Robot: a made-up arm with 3 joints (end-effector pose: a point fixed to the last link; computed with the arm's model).
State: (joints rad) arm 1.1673 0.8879 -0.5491
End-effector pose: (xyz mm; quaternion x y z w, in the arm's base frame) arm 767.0 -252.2 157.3 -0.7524 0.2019 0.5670 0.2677
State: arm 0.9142 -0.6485 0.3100
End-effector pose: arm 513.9 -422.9 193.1 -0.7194 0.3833 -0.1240 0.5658
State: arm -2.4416 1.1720 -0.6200
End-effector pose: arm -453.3 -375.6 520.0 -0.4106 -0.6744 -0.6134 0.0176
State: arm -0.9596 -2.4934 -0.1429
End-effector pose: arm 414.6 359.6 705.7 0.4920 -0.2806 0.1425 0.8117
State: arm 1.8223 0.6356 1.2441
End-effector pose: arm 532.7 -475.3 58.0 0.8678 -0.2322 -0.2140 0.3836
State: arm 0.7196 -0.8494 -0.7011
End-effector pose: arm 583.3 -326.0 185.5 -0.4492 -0.0405 -0.0075 0.8925
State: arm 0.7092 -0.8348 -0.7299
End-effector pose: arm 588.7 -322.4 192.4 -0.4455 -0.0557 0.0027 0.8936
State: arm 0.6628 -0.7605 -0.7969
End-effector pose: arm 611.0 -309.0 224.3 -0.4463 -0.0993 0.0403 0.8885
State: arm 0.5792 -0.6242 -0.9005
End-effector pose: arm 645.6 -282.2 284.1 -0.4508 -0.1677 0.1063 0.8703
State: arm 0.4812 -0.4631 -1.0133
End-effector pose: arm 676.0 -245.6 357.0 -0.4567 -0.2380 0.1819 0.8377
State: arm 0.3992 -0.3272 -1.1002
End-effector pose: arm 692.5 -211.6 419.4 -0.4632 -0.2880 0.2425 0.8023
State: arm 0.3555 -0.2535 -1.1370
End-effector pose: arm 698.0 -192.9 452.8 -0.4700 -0.3094 0.2720 0.7806
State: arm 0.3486 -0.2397 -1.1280
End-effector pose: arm 699.2 -190.5 458.3 -0.4768 -0.3086 0.2732 0.7764
